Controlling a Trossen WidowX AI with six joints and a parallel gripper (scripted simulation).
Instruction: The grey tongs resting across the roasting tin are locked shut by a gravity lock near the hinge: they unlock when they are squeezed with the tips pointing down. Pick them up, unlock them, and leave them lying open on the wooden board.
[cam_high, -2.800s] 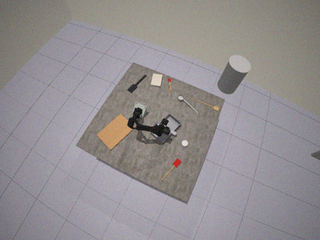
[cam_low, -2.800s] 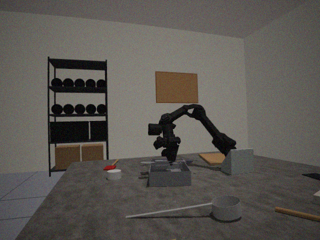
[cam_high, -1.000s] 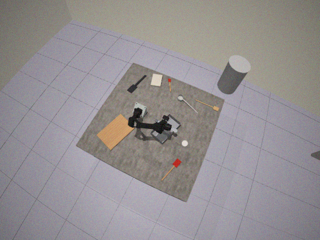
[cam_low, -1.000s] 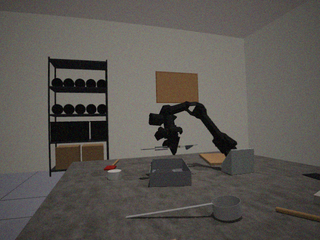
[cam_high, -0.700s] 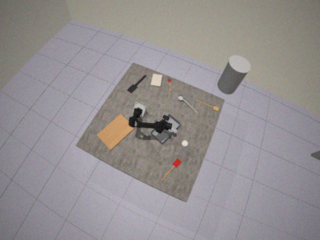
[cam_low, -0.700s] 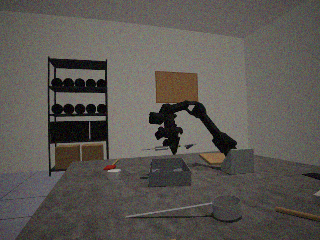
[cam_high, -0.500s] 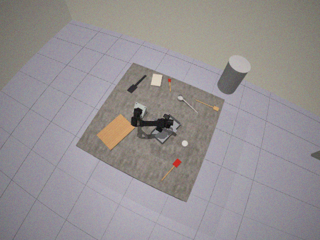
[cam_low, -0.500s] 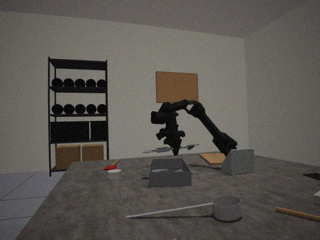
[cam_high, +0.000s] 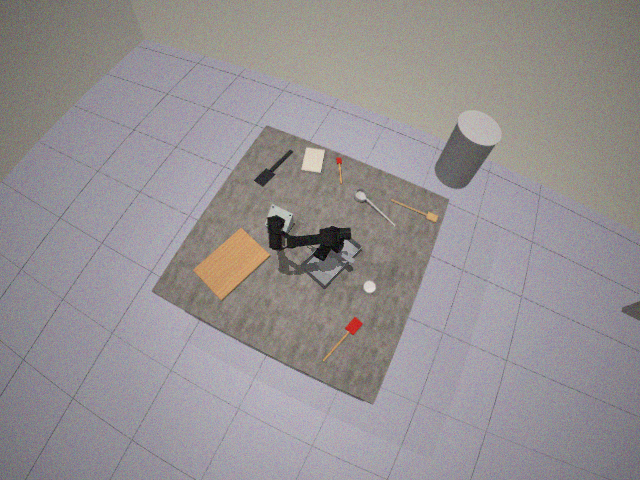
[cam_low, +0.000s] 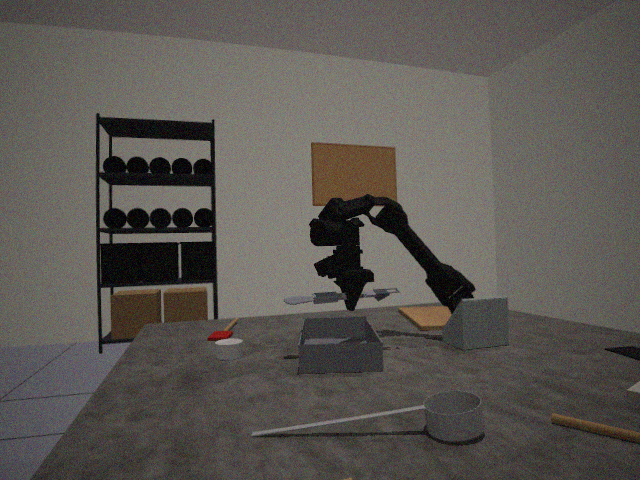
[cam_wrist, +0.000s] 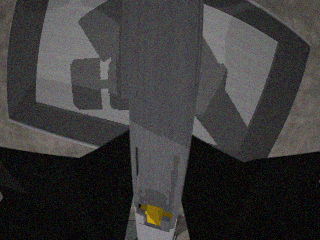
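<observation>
The roasting tin lies 7 cm below my gripper tip and 3 cm ahead of it. From my gripper tip the other things lie so: yellow lock piece: 4 cm above, 3 cm behind; wooden board: 42 cm behind, 30 cm to the right, 9 cm below; red spatula: 33 cm to the right, 30 cm ahead, 9 cm below.
</observation>
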